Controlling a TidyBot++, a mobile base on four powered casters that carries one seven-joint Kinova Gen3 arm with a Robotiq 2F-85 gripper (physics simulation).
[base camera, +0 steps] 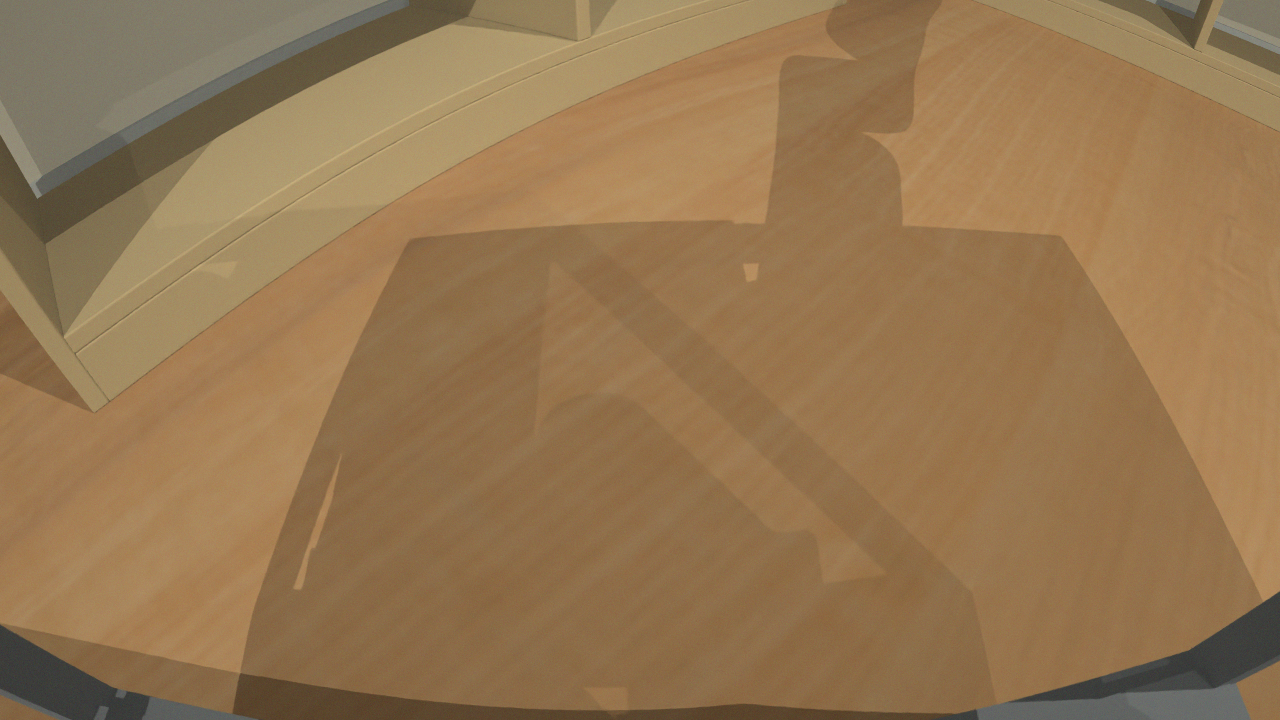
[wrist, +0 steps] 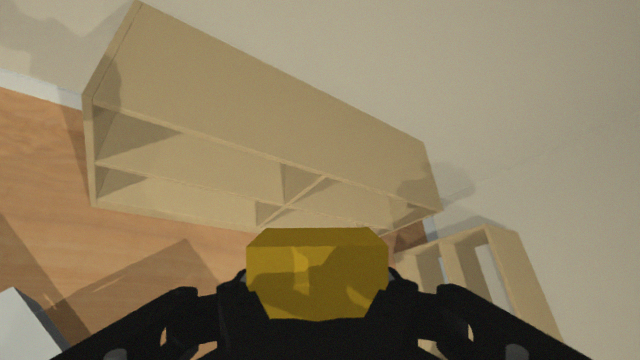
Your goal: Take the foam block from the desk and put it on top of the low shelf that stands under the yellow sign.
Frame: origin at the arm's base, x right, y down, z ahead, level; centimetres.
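Where they show: gripper, fingertip midpoint: point(wrist: 317, 275).
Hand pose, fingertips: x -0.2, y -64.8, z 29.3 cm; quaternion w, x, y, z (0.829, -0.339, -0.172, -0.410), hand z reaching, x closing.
After its pixels a point has its place.
My gripper point(wrist: 317, 275) {y -64.8, x -0.2, z 29.3 cm} is shut on the yellow foam block point(wrist: 317, 272) {y -68.7, x -1.6, z 26.9 cm} at the bottom middle of the wrist view. Black fingers touch the block on both sides. A low, light wooden shelf point(wrist: 265, 105) {y -21.3, x -32.5, z 79.5 cm} with a broad flat top and open compartments lies beyond the block, running from upper left to middle right against the wall. The block overlaps part of its lower front edge in the picture and is not resting on its top. The yellow sign and the desk do not show. The gripper and block do not show in the base camera view.
In the wrist view, another wooden unit point(wrist: 520, 270) {y -21.3, x 91.4, z 151.6 cm} with openings stands at the right, and a corner of my white base point(wrist: 20, 320) {y 1.4, x -18.4, z 13.2 cm} shows lower left. In the base camera view, a wooden unit point(base camera: 358, 210) {y 38.3, x -25.0, z 62.0 cm} curves along the upper left; another unit's edge point(base camera: 1136, 67) {y 39.7, x 98.9, z 117.4 cm} shows upper right.
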